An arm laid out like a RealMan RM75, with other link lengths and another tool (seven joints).
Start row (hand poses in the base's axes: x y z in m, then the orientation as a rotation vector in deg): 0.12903 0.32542 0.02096 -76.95 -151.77 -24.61
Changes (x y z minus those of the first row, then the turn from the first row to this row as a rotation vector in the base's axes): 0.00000 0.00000 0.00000 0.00 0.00 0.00; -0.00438 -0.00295 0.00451 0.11 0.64 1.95; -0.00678 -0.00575 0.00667 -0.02 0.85 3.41; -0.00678 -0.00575 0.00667 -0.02 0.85 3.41; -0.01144 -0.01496 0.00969 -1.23 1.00 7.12; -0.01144 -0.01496 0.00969 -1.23 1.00 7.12; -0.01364 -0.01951 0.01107 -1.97 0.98 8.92; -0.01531 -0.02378 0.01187 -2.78 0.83 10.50; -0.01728 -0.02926 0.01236 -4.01 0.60 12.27; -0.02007 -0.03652 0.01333 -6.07 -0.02 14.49; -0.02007 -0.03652 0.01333 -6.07 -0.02 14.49; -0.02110 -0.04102 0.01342 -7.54 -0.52 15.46; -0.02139 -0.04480 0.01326 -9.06 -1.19 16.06; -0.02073 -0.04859 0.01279 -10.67 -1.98 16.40; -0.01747 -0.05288 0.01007 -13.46 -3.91 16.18
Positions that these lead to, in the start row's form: 0.12903 0.32542 0.02096 -76.95 -151.77 -24.61; 0.12465 0.32247 0.02547 -74.14 -152.26 -24.00; 0.12225 0.31967 0.02763 -72.12 -152.93 -23.49; 0.12225 0.31967 0.02763 -72.12 -152.93 -23.49; 0.11759 0.31046 0.03065 -67.25 -155.32 -21.36; 0.11759 0.31046 0.03065 -67.25 -155.32 -21.36; 0.11539 0.30591 0.03203 -64.90 -156.58 -20.20; 0.11372 0.30164 0.03283 -62.88 -157.85 -19.06; 0.11175 0.29616 0.03332 -60.66 -159.46 -17.42; 0.10896 0.28890 0.03429 -57.95 -161.97 -14.91; 0.10896 0.28890 0.03429 -57.95 -161.97 -14.91; 0.10793 0.28440 0.03438 -56.87 -163.53 -13.22; 0.10764 0.28062 0.03422 -56.33 -165.10 -11.62; 0.10830 0.27683 0.03375 -56.16 -166.71 -10.01; 0.11156 0.27254 0.03103 -57.06 -169.68 -7.66
